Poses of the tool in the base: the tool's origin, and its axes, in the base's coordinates. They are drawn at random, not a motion.
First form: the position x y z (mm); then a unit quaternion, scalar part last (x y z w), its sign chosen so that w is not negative.
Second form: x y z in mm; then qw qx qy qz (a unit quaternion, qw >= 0). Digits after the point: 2 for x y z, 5 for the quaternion.
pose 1, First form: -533.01, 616.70, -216.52, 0.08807, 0.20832, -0.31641, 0.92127
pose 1, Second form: -533.01, 616.70, -216.52, 0.92127, 0.08807, 0.20832, -0.31641
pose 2, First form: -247.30, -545.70, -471.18, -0.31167, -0.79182, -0.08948, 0.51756
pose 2, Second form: -247.30, -545.70, -471.18, 0.51756, -0.31167, -0.79182, -0.08948
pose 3, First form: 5.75, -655.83, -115.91, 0.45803, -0.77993, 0.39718, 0.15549
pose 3, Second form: 5.75, -655.83, -115.91, 0.15549, 0.45803, -0.77993, 0.39718
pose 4, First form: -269.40, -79.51, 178.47, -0.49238, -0.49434, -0.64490, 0.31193
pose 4, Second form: -269.40, -79.51, 178.47, 0.31193, -0.49238, -0.49434, -0.64490
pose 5, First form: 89.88, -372.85, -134.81, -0.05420, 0.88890, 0.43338, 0.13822
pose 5, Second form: 89.88, -372.85, -134.81, 0.13822, -0.05420, 0.88890, 0.43338
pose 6, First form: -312.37, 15.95, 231.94, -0.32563, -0.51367, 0.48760, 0.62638
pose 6, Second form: -312.37, 15.95, 231.94, 0.62638, -0.32563, -0.51367, 0.48760
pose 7, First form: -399.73, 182.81, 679.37, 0.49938, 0.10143, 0.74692, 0.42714
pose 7, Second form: -399.73, 182.81, 679.37, 0.42714, 0.49938, 0.10143, 0.74692
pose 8, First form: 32.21, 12.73, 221.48, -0.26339, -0.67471, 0.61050, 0.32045
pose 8, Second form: 32.21, 12.73, 221.48, 0.32045, -0.26339, -0.67471, 0.61050
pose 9, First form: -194.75, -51.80, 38.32, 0.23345, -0.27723, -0.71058, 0.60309
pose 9, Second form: -194.75, -51.80, 38.32, 0.60309, 0.23345, -0.27723, -0.71058
